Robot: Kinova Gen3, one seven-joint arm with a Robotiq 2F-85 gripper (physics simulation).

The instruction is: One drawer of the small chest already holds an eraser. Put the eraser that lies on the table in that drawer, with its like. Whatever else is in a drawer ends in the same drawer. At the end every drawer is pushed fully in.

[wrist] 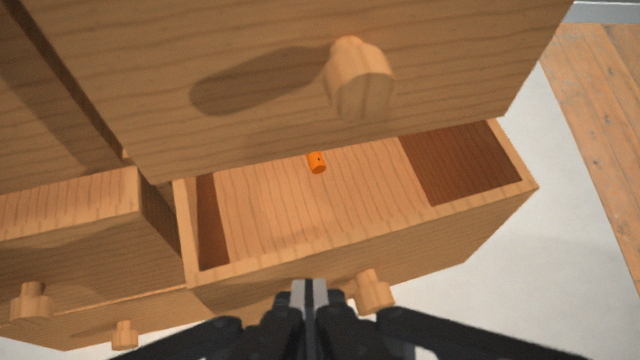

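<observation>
The small chest fills much of the wrist view. Its lower right drawer (310, 247) is pulled partly out. An orange cylindrical item (316, 162) lies in it, with its far part hidden under the upper right drawer (240, 135). That upper drawer's front, with a round knob (361, 82), overhangs the open drawer. My gripper (310, 301) is shut with nothing between the fingertips. It shows in front of the open drawer's front, just left of that drawer's knob (372, 292). No eraser shows in this view.
To the left, another drawer (85, 265) stands out a little, with its knob (32, 302). A lower drawer front (165, 310) with a knob (124, 336) is below it. The pale table top (540, 240) is at the right, with wooden floor (590, 125) beyond.
</observation>
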